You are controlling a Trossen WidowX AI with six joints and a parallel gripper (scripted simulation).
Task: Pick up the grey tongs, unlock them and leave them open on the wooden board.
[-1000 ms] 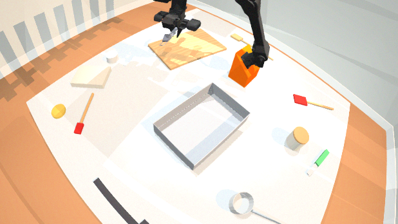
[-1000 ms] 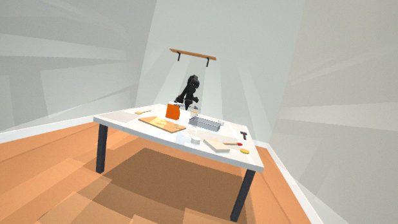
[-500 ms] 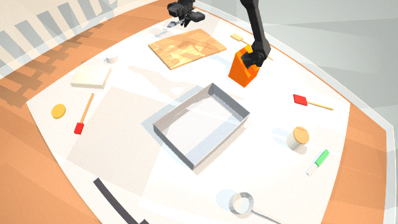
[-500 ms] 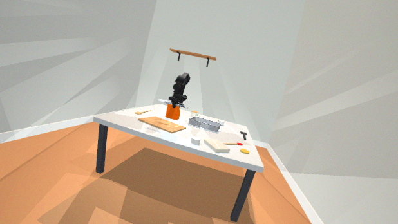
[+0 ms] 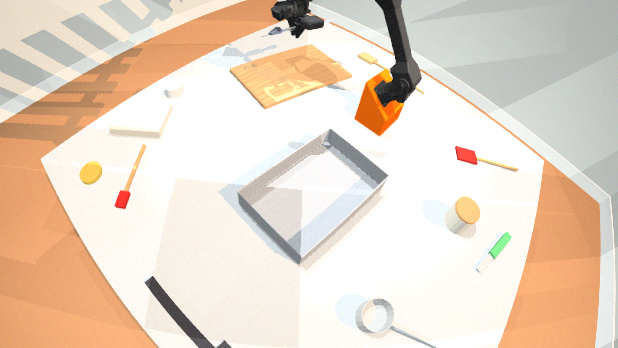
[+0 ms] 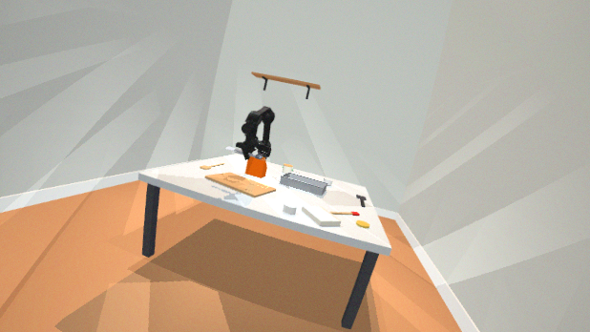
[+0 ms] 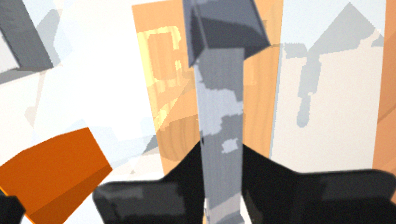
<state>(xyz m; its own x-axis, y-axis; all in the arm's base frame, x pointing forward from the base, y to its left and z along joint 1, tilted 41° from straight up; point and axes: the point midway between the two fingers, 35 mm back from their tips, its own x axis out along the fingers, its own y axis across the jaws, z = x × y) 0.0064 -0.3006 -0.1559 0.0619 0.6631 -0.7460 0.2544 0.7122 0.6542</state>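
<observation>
Right now my gripper tip is 1 cm past the wooden board and 15 cm above it. Also, from my gripper tip: grey roasting tin: 33 cm ahead, 36 cm to the left, 13 cm below; white block: 49 cm ahead, 19 cm to the right, 14 cm below; tan-topped cylinder: 14 cm ahead, 70 cm to the left, 12 cm below.
</observation>
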